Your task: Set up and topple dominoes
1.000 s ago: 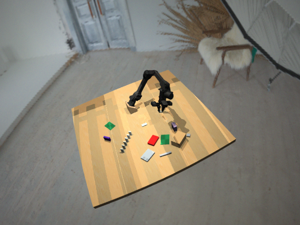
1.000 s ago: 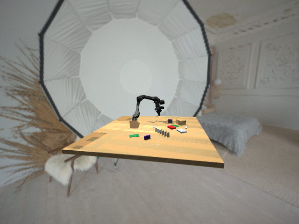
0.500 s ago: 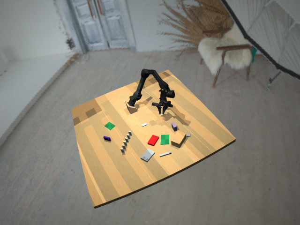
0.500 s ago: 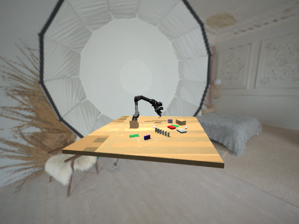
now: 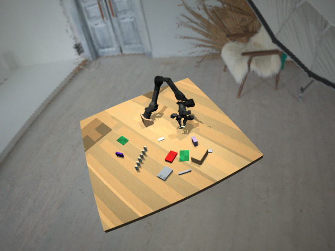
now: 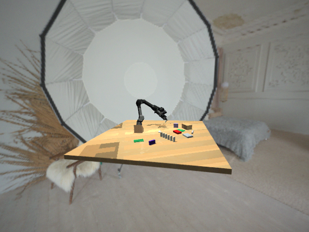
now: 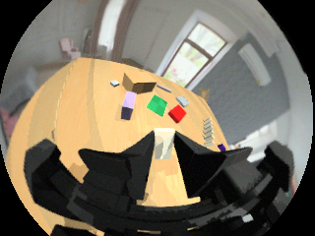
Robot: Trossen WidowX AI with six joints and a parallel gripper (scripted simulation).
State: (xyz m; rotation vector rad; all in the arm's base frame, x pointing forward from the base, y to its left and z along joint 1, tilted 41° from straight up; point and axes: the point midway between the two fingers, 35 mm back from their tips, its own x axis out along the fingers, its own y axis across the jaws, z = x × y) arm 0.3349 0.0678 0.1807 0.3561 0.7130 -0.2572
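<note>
Now: the lilac block 12 cm ahead of my gripper tip, 2 cm to the left of it and 9 cm below it. From my gripper tip the other things lie so: red tile (11 cm ahead, 20 cm to the right, 11 cm below); grey piece (26 cm ahead, 7 cm to the left, 11 cm below); brown box (26 cm ahead, 3 cm to the right, 9 cm below).
</note>
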